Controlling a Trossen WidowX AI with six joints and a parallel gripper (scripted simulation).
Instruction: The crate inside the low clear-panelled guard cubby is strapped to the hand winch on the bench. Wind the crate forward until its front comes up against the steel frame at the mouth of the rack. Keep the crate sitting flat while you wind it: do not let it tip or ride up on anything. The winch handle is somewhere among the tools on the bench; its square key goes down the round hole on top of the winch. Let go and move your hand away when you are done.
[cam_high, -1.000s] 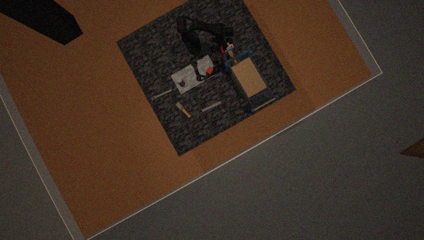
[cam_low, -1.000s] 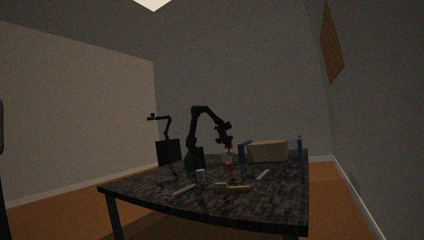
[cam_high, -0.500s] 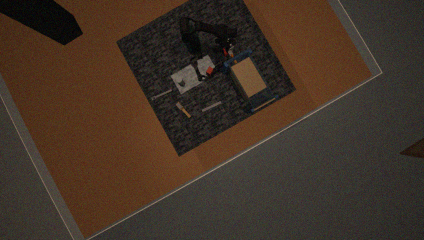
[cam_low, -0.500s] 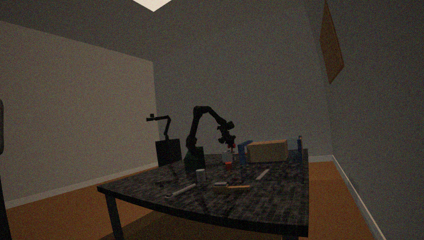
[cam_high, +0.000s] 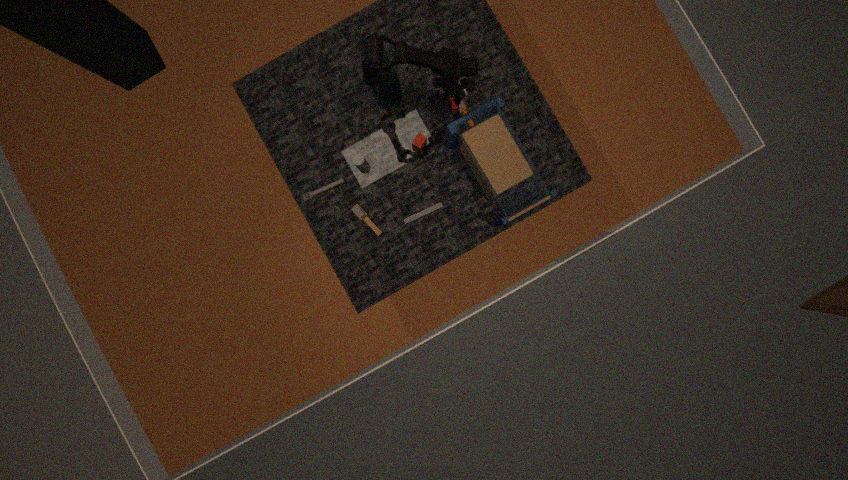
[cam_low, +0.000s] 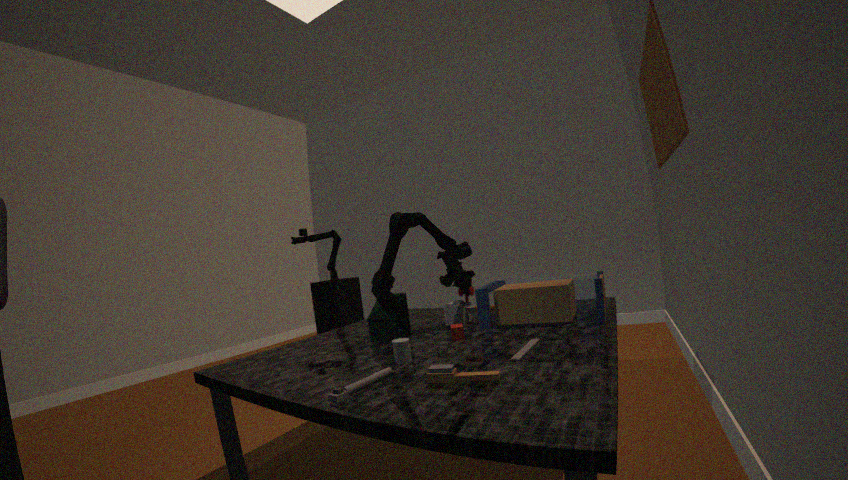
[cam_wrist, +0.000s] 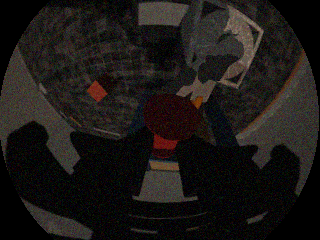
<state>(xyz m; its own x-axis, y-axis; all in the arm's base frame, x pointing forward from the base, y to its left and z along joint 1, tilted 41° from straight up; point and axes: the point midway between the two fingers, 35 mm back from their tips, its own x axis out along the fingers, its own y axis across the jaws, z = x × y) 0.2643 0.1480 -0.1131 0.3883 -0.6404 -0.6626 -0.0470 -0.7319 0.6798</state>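
The winch handle is 50 mm behind my gripper tip, 20 mm to the left of it and 30 mm below it. From my gripper tip the other things lie so: red grip (20 mm behind); blue steel frame (70 mm ahead, 60 mm to the left, 20 mm below); winch (110 mm behind, 50 mm to the left, 100 mm below).
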